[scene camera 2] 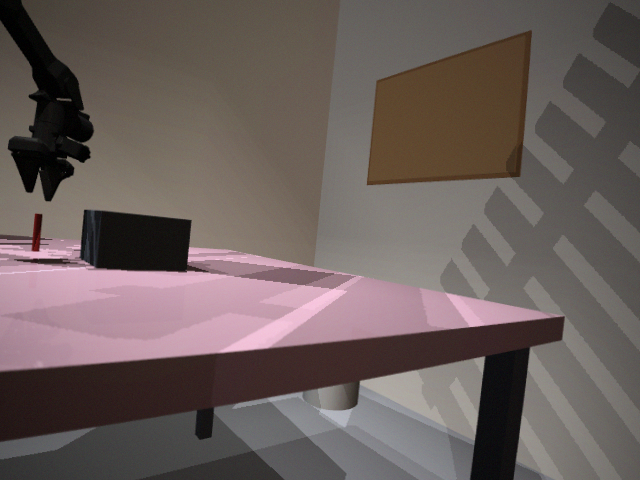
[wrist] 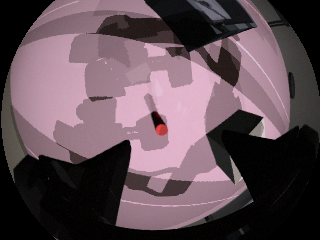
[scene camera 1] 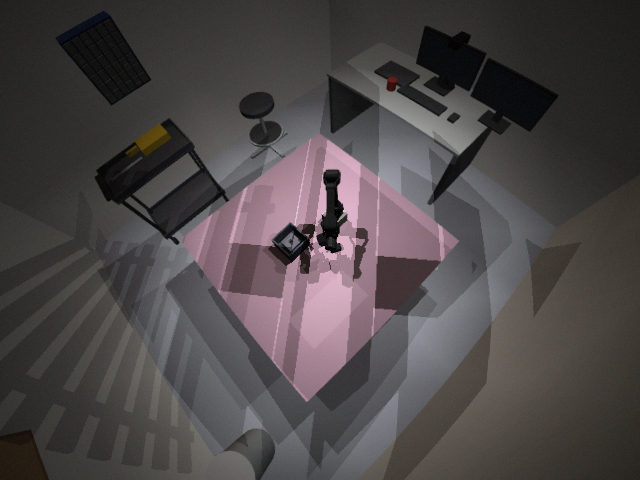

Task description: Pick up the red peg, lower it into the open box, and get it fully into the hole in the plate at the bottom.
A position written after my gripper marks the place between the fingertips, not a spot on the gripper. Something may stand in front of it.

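Observation:
My gripper (scene camera 2: 39,197) (wrist: 178,140) is visible from the scene and in the wrist view. A dark box (scene camera 2: 116,240) is visible.

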